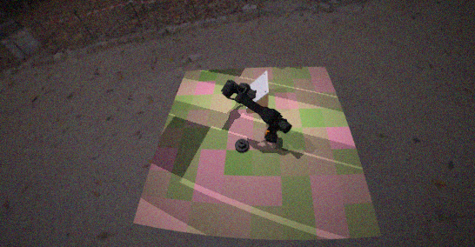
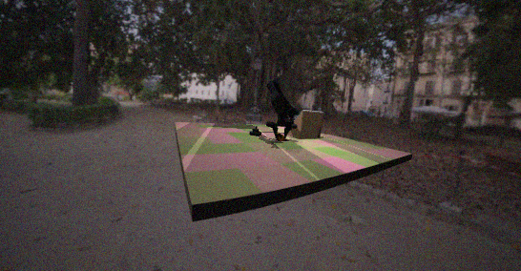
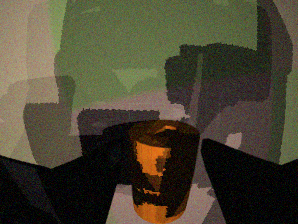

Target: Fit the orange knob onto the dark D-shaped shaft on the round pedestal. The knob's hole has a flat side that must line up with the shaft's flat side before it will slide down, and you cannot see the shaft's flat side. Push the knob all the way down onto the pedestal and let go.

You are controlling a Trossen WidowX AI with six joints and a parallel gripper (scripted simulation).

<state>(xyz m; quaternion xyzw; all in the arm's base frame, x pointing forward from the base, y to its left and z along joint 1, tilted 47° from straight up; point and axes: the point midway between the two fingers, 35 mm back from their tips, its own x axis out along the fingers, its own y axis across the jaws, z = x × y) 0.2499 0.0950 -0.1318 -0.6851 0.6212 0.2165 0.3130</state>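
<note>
Right now the orange knob is 2 cm to the right of my gripper tip and 1 cm above it. The rest, counted from my gripper tip: round dark pedestal: 10 cm ahead, 18 cm to the right, 2 cm above.
</note>
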